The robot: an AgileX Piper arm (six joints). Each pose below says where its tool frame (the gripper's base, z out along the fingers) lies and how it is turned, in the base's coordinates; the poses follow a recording.
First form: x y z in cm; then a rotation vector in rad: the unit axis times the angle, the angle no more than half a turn.
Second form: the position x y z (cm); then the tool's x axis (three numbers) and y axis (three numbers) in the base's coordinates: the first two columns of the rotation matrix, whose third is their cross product. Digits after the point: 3 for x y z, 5 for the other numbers.
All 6 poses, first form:
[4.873 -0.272 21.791 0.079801 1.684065 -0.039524]
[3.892 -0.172 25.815 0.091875 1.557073 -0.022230]
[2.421 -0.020 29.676 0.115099 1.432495 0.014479]
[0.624 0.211 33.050 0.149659 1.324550 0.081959]
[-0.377 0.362 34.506 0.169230 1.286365 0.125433]
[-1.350 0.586 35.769 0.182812 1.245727 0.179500]
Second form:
[4.873 -0.272 21.791 -0.11287 0.02943 -0.99317 0.07599 0.99689 0.02090]
[3.892 -0.172 25.815 0.01429 0.04390 -0.99893 0.07240 0.99637 0.04482]
[2.421 -0.020 29.676 0.13877 0.07918 -0.98715 0.05921 0.99435 0.08808]
[0.624 0.211 33.050 0.24277 0.14491 -0.95920 0.02555 0.98748 0.15565]
[-0.377 0.362 34.506 0.27653 0.18709 -0.94262 0.00147 0.98078 0.19510]
[-1.350 0.586 35.769 0.30914 0.23420 -0.92173 -0.03555 0.97137 0.23489]

